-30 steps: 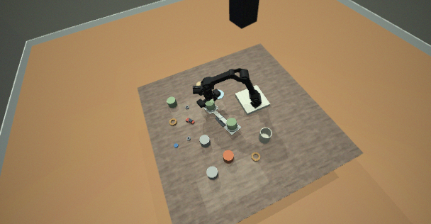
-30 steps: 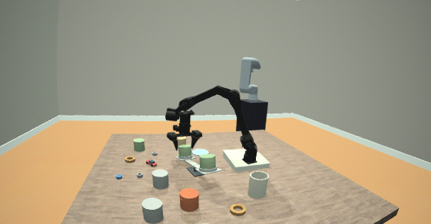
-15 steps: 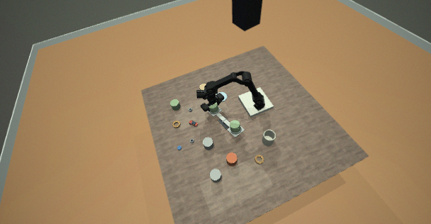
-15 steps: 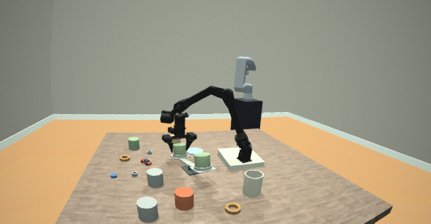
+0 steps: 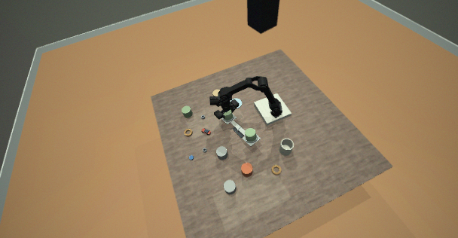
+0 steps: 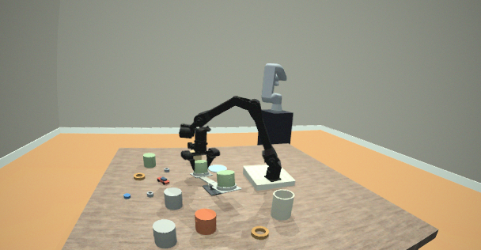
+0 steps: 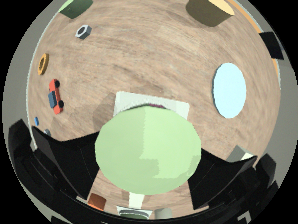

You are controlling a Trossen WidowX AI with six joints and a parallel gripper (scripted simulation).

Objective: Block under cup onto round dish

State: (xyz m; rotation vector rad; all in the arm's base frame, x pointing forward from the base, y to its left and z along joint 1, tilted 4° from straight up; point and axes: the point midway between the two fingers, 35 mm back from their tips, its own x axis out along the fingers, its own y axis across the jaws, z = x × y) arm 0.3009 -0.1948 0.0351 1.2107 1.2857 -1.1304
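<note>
My gripper tip is now 130 mm past the round light-blue dish, 90 mm to the left of it and 50 mm above it. From my gripper tip the other things lie so: mint block (10 mm below); then small balance (10 mm behind, 140 mm to the left, 10 mm below); then red toy car (190 mm ahead, 40 mm below).
</note>
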